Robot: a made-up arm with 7 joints. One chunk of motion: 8 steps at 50 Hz.
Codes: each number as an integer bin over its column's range. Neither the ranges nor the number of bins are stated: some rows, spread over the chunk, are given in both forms.
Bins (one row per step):
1: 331 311 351 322 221 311
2: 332 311 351 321 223 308
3: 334 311 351 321 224 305
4: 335 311 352 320 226 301
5: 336 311 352 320 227 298
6: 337 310 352 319 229 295
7: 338 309 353 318 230 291
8: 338 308 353 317 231 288
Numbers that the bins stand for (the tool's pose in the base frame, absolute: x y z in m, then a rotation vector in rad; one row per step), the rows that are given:
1: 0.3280 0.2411 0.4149 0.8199 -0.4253 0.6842
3: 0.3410 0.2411 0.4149 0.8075 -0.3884 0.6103
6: 0.3541 0.2368 0.4192 0.7829 -0.3267 0.4870
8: 0.3584 0.2281 0.4236 0.7582 -0.3021 0.4007
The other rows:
2: 0.3323 0.2411 0.4149 0.8075 -0.4007 0.6473
4: 0.3454 0.2411 0.4192 0.7952 -0.3637 0.5610
5: 0.3497 0.2411 0.4192 0.7952 -0.3514 0.5240
7: 0.3584 0.2324 0.4236 0.7705 -0.3144 0.4377

